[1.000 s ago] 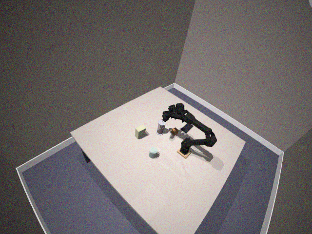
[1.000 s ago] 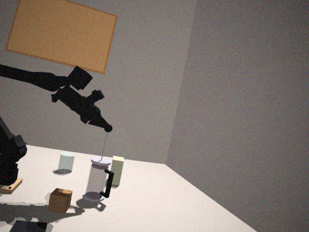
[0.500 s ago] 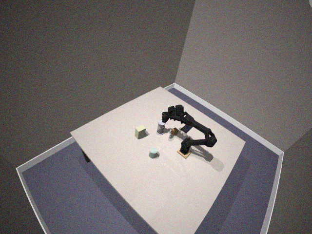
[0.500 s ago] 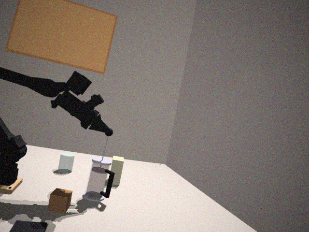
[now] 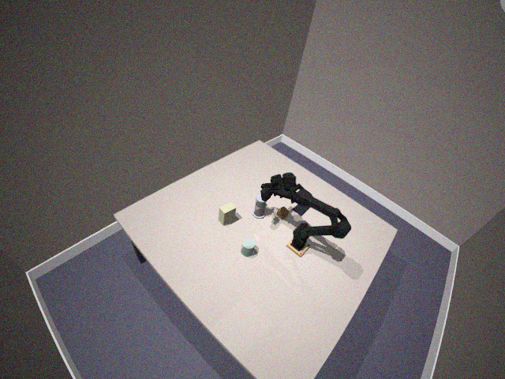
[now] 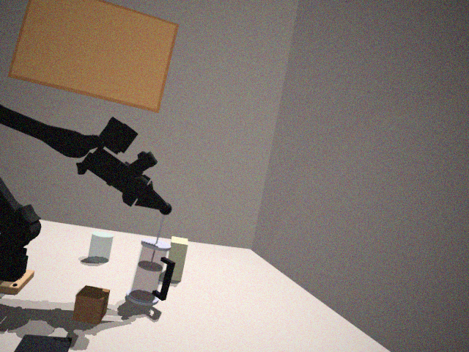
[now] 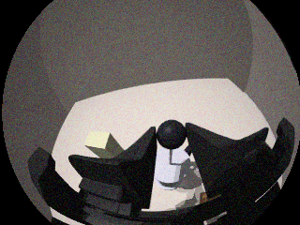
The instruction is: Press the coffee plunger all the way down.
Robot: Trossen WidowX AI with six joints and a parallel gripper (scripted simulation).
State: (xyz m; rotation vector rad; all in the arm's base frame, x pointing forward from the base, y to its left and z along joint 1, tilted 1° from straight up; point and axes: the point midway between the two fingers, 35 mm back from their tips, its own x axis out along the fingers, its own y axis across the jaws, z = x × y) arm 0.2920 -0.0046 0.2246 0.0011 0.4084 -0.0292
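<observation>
Right now my gripper tip is 110 mm above the glass coffee press and 10 mm to the left of it. From my gripper tip the other things lie so: dark flat pad (270 mm to the right, 220 mm below, 170 mm behind); then pale yellow carton (190 mm to the left, 170 mm below, 70 mm ahead).
</observation>
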